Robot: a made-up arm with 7 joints. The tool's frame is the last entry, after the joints.
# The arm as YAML. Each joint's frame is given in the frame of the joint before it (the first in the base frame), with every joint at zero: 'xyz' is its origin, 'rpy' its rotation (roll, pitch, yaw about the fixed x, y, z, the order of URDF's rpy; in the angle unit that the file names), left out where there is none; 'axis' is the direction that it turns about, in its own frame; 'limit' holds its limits. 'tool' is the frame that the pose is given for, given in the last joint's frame.
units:
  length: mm
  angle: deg
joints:
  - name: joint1
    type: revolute
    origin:
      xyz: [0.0, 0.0, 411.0]
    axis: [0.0, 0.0, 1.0]
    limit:
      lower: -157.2
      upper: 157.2
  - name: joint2
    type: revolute
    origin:
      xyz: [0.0, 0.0, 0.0]
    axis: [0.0, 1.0, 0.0]
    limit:
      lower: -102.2
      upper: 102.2
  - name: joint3
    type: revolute
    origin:
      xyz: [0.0, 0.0, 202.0]
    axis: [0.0, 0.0, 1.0]
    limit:
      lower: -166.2
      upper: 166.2
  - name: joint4
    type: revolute
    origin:
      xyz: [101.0, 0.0, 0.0]
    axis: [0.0, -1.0, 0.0]
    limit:
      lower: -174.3
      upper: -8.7
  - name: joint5
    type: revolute
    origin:
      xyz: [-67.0, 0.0, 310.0]
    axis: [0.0, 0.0, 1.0]
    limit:
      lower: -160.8
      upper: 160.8
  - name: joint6
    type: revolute
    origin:
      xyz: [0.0, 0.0, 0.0]
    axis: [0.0, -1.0, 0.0]
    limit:
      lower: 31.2
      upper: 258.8
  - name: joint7
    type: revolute
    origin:
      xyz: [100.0, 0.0, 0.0]
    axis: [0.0, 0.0, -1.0]
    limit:
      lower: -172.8
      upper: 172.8
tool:
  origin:
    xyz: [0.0, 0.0, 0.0]
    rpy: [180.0, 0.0, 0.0]
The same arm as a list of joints. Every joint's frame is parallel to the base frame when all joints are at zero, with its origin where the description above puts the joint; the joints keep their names.
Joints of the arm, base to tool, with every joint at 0 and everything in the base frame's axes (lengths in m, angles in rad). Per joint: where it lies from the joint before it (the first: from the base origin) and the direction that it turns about. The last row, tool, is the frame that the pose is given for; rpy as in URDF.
joint1: xyz 0 0 0.411 axis +z
joint2: xyz 0 0 0 axis +y
joint3: xyz 0 0 0.202 axis +z
joint4: xyz 0.101 0 0 axis -y
joint5: xyz -0.067 0 0.31 axis +z
joint6: xyz 0 0 0 axis -y
joint7: xyz 0.1 0 0 axis -z
tool: xyz 0 0 0 rpy 3.1416 0 0
Joint limits (rad, base to tool): -2.7437..2.7437 -1.7837..1.7837 -2.9007..2.9007 -3.0421..-0.1518 -2.8065..2.8065 0.5445..4.5169 -3.0159..3.0159

